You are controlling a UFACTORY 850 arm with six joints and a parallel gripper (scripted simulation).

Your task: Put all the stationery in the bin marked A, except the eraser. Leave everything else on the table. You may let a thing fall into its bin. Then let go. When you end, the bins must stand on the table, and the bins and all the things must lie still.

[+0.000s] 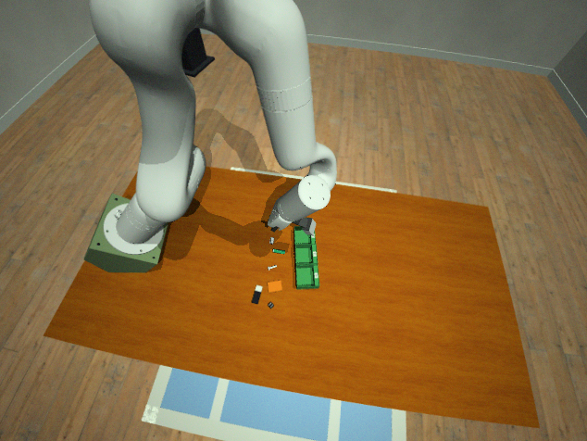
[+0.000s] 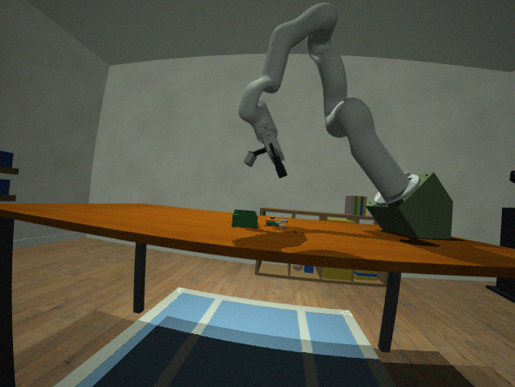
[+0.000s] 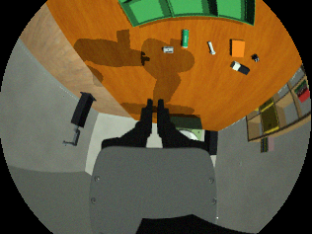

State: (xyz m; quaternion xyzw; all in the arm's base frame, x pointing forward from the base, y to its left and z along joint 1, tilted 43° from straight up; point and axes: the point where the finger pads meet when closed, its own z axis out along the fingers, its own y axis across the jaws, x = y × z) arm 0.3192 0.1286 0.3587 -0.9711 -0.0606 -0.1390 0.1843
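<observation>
Now: the green bin 140 mm ahead of my hand, 10 mm to the right of it and 180 mm below it. Round my hand: white bolt 30 mm ahead, 110 mm to the right, 200 mm below; green cylinder 30 mm ahead, 30 mm to the right, 200 mm below; grey-white thing 20 mm behind, 200 mm below.
</observation>
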